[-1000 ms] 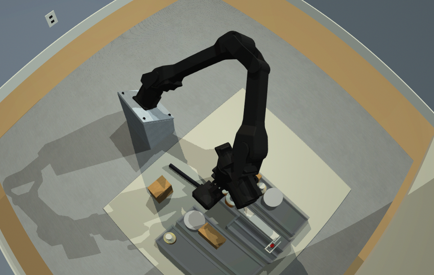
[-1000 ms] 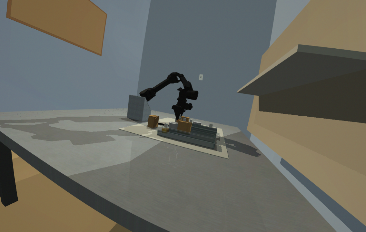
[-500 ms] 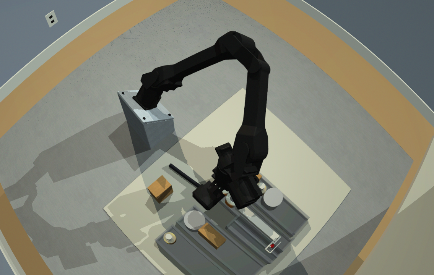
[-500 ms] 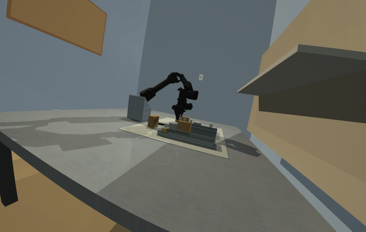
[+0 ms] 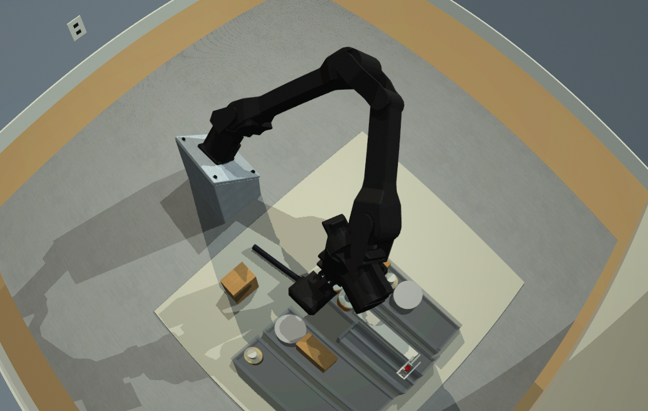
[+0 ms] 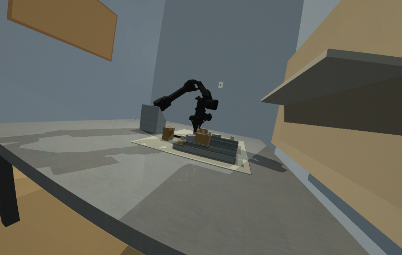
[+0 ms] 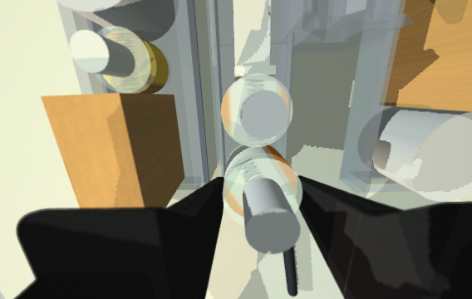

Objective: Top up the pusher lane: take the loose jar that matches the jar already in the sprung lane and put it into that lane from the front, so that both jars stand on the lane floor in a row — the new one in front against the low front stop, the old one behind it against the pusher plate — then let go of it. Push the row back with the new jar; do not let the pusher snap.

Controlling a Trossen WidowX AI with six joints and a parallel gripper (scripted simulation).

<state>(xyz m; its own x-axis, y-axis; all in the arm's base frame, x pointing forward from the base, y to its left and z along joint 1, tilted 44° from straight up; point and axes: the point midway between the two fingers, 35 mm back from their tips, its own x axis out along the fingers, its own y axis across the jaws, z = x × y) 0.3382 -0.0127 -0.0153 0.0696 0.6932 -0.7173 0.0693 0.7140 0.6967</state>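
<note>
Now: the black rod 110 mm behind my gripper tip, 30 mm to the right of it and 50 mm below it. Also, from my gripper tip: sprung lane: 150 mm ahead, 30 mm to the right, 40 mm below; red-marked part: 230 mm ahead, 50 mm to the right, 10 mm above.
</note>
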